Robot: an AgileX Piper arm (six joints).
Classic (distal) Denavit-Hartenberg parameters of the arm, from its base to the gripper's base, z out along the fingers. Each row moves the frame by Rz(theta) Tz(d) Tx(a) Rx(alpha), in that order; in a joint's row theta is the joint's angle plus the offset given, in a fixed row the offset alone. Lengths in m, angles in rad.
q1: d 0.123; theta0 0; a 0; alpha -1.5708
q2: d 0; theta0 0.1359; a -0.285; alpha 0
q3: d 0; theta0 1.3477; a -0.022; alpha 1.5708
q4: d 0.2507; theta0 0; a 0; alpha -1.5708
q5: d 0; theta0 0; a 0; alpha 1.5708
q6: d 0.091; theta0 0; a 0; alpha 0
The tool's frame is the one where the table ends.
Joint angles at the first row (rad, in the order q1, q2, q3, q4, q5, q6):
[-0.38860 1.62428 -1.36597 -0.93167 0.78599 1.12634]
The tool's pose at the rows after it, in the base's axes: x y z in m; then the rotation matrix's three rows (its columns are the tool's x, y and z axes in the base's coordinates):
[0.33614, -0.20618, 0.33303], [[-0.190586, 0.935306, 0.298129], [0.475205, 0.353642, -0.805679], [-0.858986, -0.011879, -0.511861]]
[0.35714, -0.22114, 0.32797], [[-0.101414, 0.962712, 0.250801], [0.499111, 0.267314, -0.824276], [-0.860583, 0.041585, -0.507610]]
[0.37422, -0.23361, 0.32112], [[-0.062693, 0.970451, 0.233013], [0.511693, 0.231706, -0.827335], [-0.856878, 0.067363, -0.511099]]
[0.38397, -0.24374, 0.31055], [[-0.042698, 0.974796, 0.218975], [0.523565, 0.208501, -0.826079], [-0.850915, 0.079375, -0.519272]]
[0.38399, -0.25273, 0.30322], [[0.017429, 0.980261, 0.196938], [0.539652, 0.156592, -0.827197], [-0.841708, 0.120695, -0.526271]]
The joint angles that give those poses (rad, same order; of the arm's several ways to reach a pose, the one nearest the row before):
[-0.40607 1.73837 -1.50255 -0.97879 0.84811 1.25689]
[-0.41208 1.84414 -1.62847 -0.98795 0.90159 1.33904]
[-0.42159 1.92959 -1.73021 -0.97600 0.92113 1.35694]
[-0.43365 1.98764 -1.78209 -0.96945 0.92315 1.37334]
[-0.45138 2.01152 -1.79384 -0.96942 0.92486 1.43471]

